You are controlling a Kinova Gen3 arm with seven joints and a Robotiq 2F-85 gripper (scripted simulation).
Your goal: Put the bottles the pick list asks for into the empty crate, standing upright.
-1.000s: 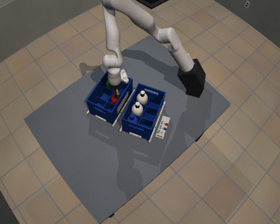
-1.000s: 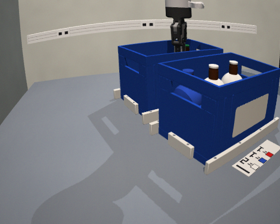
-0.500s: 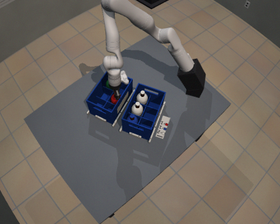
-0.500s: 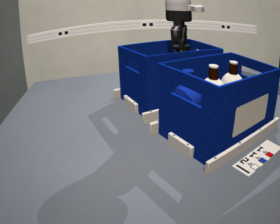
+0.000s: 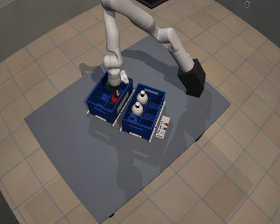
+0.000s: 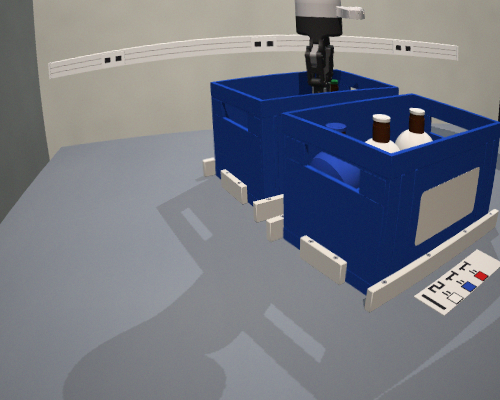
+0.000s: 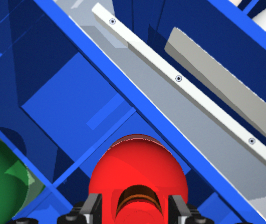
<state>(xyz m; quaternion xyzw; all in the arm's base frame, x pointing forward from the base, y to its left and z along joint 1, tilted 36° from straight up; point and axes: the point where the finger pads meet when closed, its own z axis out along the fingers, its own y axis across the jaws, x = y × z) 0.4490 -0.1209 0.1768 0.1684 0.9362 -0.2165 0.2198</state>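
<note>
My hand is 7 cm above the red-label bottle. Round my hand: white bottle (12 cm behind, 11 cm to the left, 7 cm below); green-label bottle (11 cm to the right, 7 cm below, 5 cm behind); blue-label bottle (18 cm to the left, 7 cm below, 4 cm ahead).
</note>
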